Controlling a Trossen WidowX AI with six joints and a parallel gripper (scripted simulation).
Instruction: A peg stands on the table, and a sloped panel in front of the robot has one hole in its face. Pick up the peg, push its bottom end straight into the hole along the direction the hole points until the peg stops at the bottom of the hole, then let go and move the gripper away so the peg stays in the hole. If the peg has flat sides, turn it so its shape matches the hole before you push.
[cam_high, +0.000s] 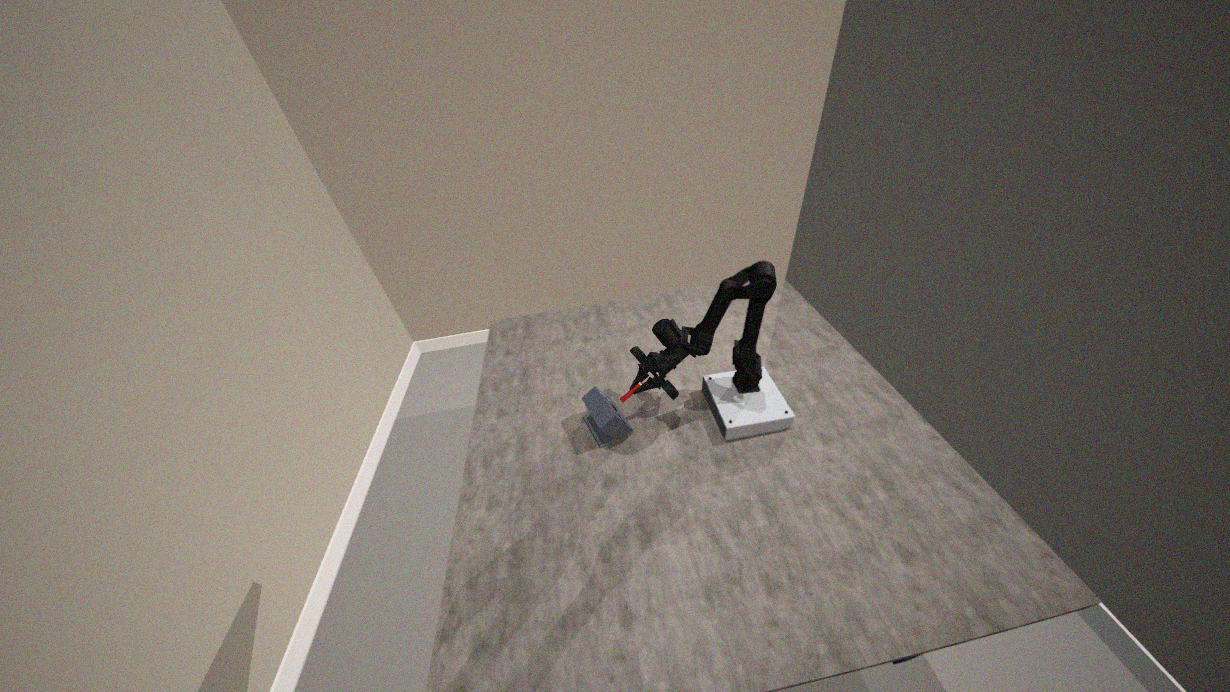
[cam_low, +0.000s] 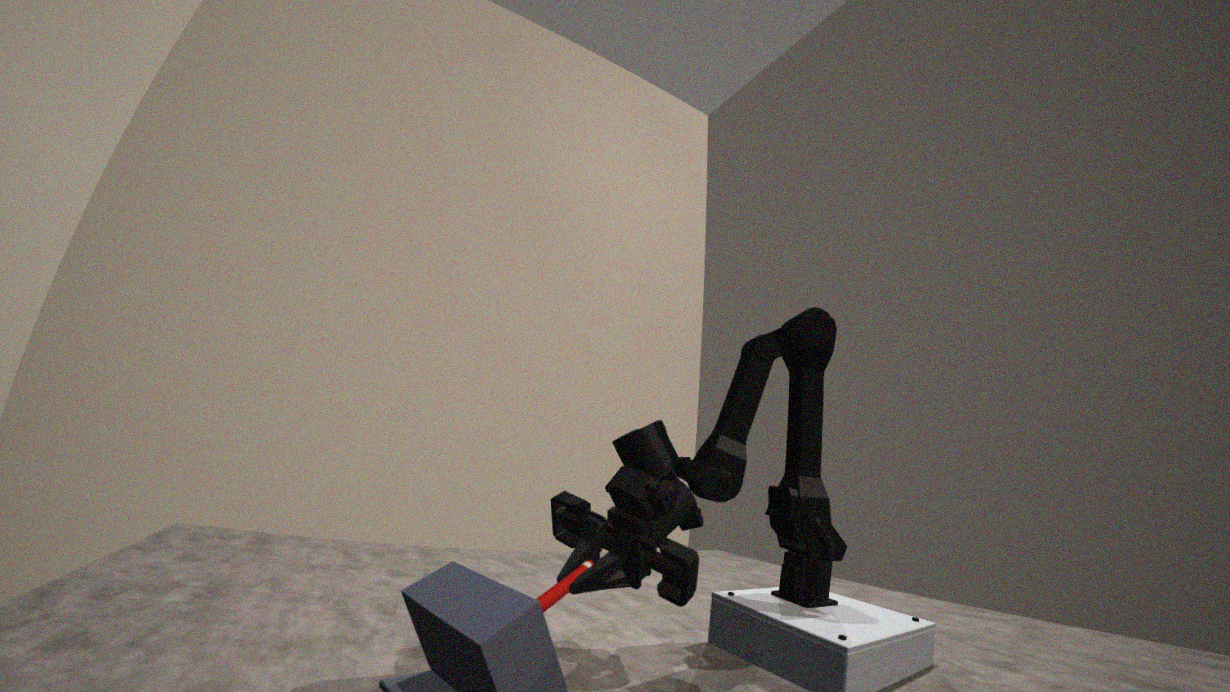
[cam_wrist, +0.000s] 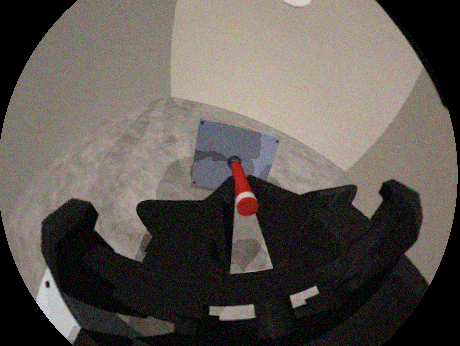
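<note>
My gripper tip is now 8 cm short of the blue-grey sloped panel, 3 cm to the right of it and 5 cm above it. The rest, counted from my gripper tip: red peg: 1 cm behind, 1 cm to the right, 1 cm above.
</note>
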